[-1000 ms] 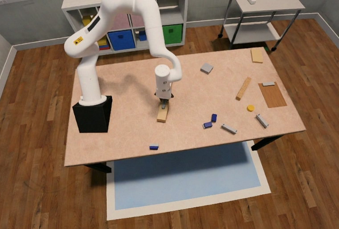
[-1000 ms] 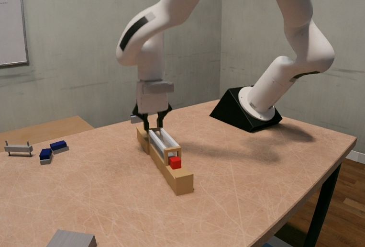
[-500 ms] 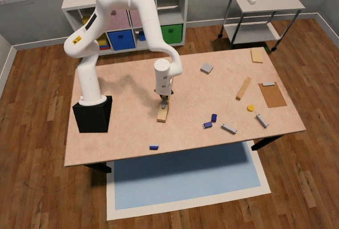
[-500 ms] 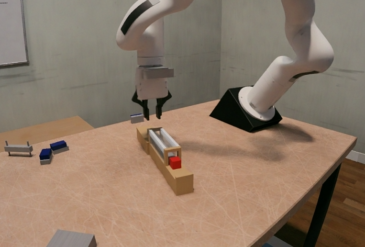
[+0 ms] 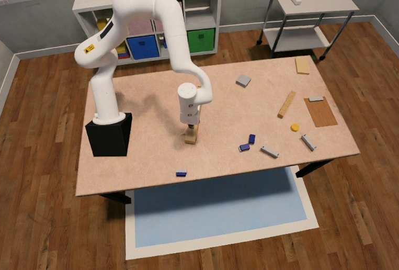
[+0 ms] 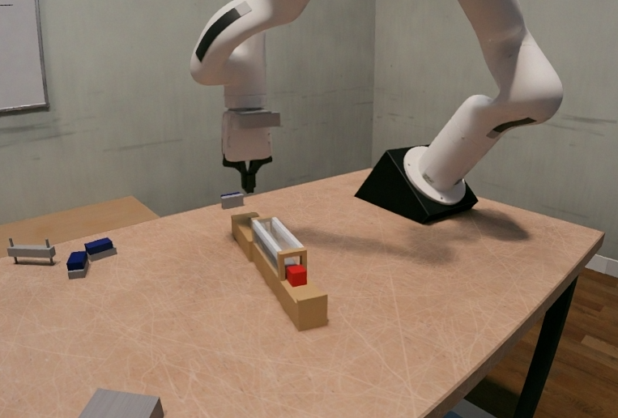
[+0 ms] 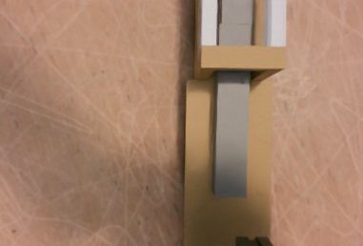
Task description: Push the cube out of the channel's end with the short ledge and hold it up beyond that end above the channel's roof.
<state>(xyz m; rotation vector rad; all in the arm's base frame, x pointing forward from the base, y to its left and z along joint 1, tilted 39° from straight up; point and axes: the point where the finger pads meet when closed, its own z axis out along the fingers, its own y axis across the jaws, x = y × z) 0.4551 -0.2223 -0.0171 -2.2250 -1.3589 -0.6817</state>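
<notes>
The red cube lies 260 mm to the left of my hand, 110 mm ahead of it and 80 mm below it. From my hand the other things lie so: wooden channel (170 mm to the left, 80 mm below, 70 mm ahead); blue block (230 mm to the right, 120 mm below, 110 mm behind); pale grey bar (80 mm below, 70 mm to the left, 30 mm ahead).
</notes>
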